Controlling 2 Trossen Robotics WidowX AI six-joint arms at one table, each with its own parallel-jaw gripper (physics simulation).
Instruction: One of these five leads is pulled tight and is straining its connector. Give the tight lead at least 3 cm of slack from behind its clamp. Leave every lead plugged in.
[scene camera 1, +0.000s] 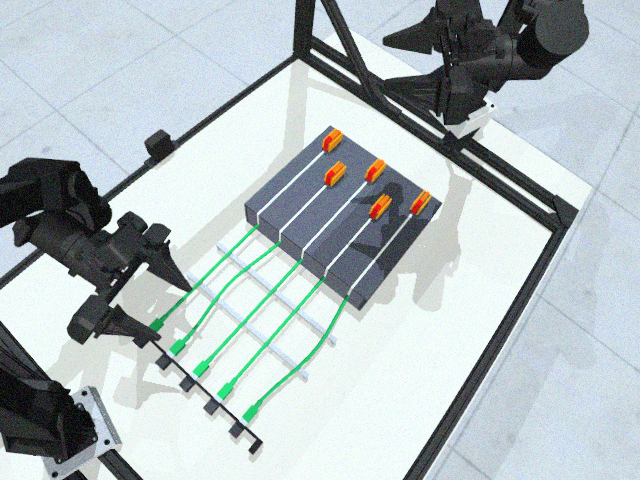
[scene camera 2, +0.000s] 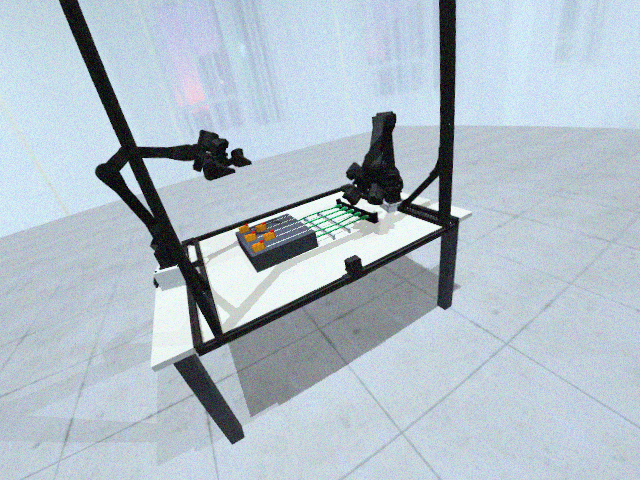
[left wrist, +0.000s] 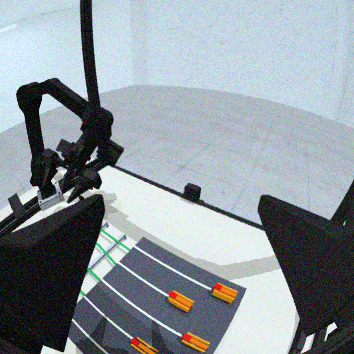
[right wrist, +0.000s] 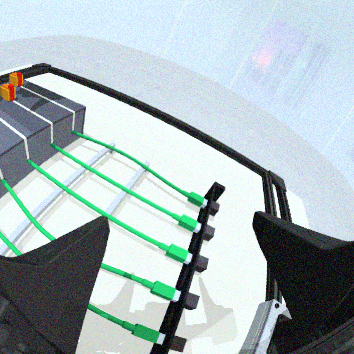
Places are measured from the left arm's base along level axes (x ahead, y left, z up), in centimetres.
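Where they show: left gripper, between the fingertips: (scene camera 1: 383, 61) (scene camera 2: 243, 166) (left wrist: 184, 203); right gripper, between the fingertips: (scene camera 1: 176, 313) (scene camera 2: 347, 190) (left wrist: 54, 195) (right wrist: 182, 222); left arm's base, origin of its link: (scene camera 2: 170, 263); right arm's base, origin of its link: (scene camera 1: 70, 432) (scene camera 2: 393, 200) (left wrist: 48, 191) (right wrist: 285, 339).
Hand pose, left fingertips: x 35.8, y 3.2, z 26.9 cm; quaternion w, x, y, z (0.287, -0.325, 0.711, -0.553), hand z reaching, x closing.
Each offset is from my left fingertips to the top centre of the thing. "spot": to the spot under its first point. Level surfaces: height alone.
Five green leads run from connectors plugged in along a black bar @[spot: dy +19.2, dx +40.2, dz -30.1 cm] (scene camera 1: 206, 396) (right wrist: 184, 280) to a dark grey block @[spot: dy -1.0, dx +12.6, dz -27.9 cm] (scene camera 1: 289, 206) (scene camera 2: 281, 255) (left wrist: 145, 250). White lines continue over it to orange clamps with red parts, such as the leftmost clamp @[dy -8.7, dx -2.3, dz -25.5 cm] (scene camera 1: 332, 140). In scene camera 1 the second lead's connector @[spot: dy +9.7, dx +40.8, dz -31.5 cm] (scene camera 1: 177, 346) (right wrist: 163, 290) and the fifth's connector @[spot: dy +24.8, dx +36.3, dz -31.5 cm] (scene camera 1: 250, 413) (right wrist: 195, 199) have bowed leads; the others look nearly straight. My right gripper (scene camera 1: 175, 314) (right wrist: 182, 222) is open and empty above the first connectors. My left gripper (scene camera 1: 385, 62) (scene camera 2: 241, 167) (left wrist: 184, 203) is open and empty, high beyond the block.
Two pale rails cross under the leads: one rail @[spot: dy +10.1, dx +22.2, dz -32.4 cm] (scene camera 1: 276, 291) is nearer the block, the other rail (scene camera 1: 248, 327) nearer the bar. A black frame (scene camera 1: 485, 335) edges the white table @[dz -34.5 cm] (scene camera 1: 413, 361) (scene camera 2: 289, 284). A small black box @[spot: dy -27.0, dx +26.3, dz -30.2 cm] (scene camera 1: 159, 146) (scene camera 2: 353, 265) (left wrist: 192, 192) sits on the frame.
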